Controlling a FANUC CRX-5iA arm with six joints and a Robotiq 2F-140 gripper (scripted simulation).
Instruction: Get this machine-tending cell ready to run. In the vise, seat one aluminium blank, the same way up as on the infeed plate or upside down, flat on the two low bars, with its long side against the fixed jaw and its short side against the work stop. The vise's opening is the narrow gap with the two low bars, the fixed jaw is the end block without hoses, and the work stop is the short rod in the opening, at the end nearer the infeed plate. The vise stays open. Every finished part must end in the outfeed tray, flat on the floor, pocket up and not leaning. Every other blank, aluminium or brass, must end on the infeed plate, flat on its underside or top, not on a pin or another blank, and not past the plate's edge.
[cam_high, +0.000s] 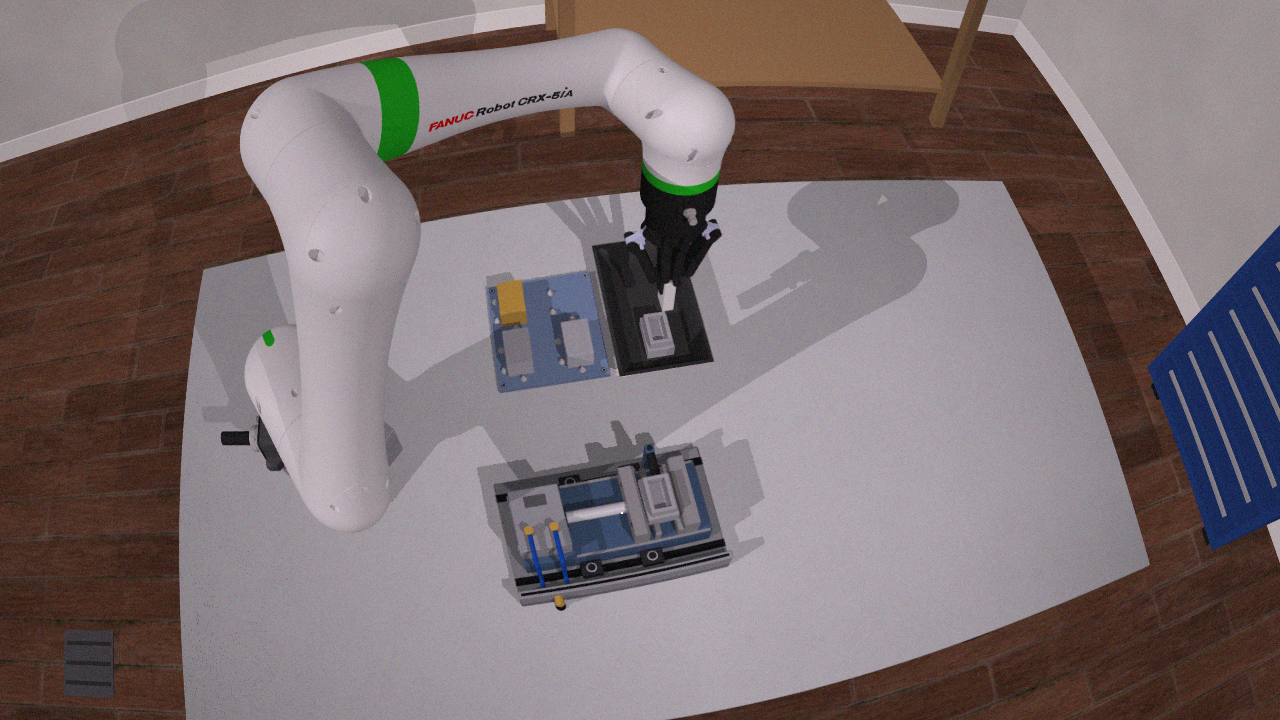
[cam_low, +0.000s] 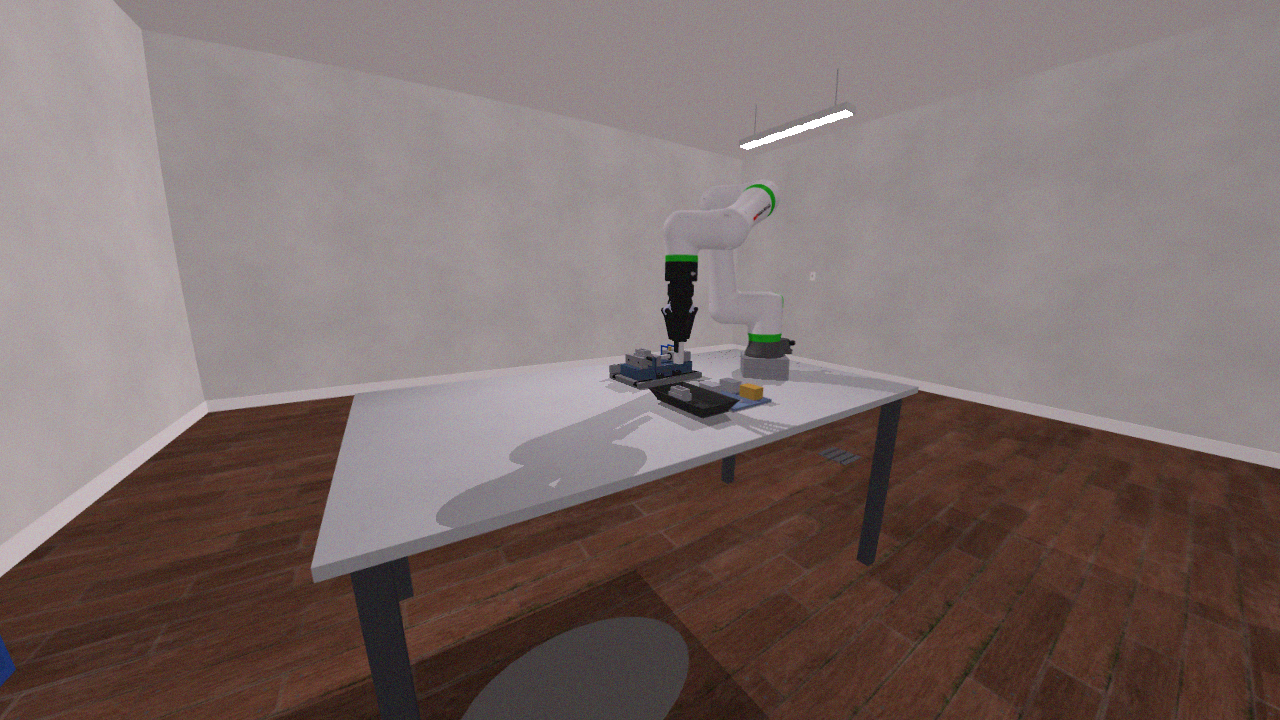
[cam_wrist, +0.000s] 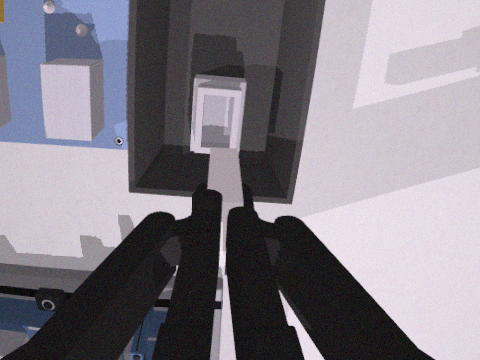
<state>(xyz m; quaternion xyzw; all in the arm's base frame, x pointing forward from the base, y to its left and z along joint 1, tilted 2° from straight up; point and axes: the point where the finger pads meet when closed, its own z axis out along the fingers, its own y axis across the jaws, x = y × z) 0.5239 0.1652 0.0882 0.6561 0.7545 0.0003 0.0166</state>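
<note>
Right now the dark work stop rod is 23 cm to the right of my hand, 6 cm below it and 4 cm behind it. Also, from my hand: fixed jaw: 27 cm to the right, 8 cm below; then blue infeed plate: 17 cm behind, 15 cm below, 4 cm to the left; then brass blank: 22 cm behind, 13 cm below, 8 cm to the left.
</note>
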